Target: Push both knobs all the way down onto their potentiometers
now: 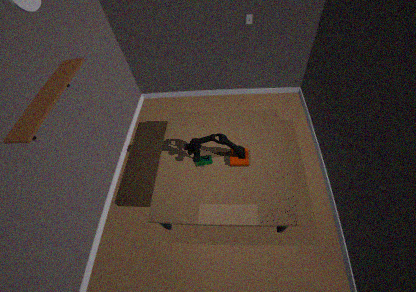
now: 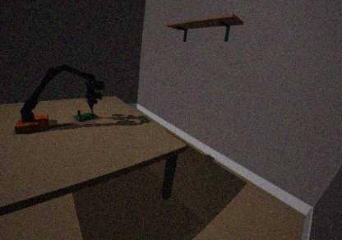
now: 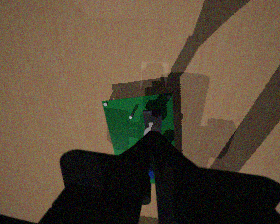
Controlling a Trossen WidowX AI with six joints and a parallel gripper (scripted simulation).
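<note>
The grey knob is 1 cm below my gripper tip.
</note>
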